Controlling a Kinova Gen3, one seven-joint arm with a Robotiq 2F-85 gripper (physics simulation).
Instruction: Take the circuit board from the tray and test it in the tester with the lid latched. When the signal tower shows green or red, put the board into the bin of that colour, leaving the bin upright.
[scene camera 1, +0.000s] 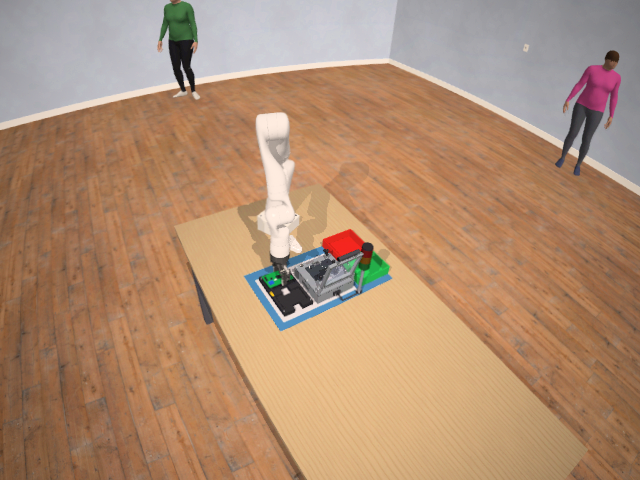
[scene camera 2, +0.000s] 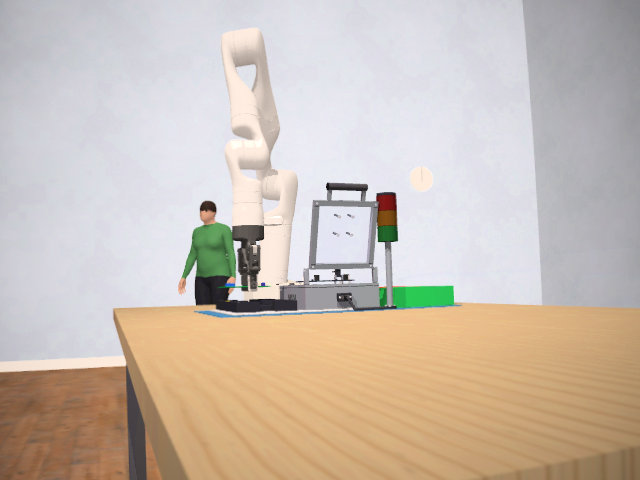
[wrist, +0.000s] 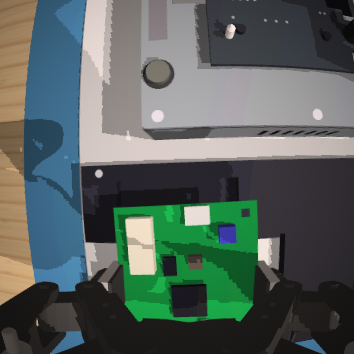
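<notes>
My gripper is shut on the green circuit board, one finger at each side edge. The board is level and held a little above the black tray. The grey tester stands beside the tray, its lid raised. The signal tower shows no clearly lit colour. The red bin and green bin stand upright beyond the tester.
The tray and tester stand on a white mat with a blue border. The raised lid's dark handle stands high beside the tower. A cable runs from the tester to the tower's base. Two people stand away from the table.
</notes>
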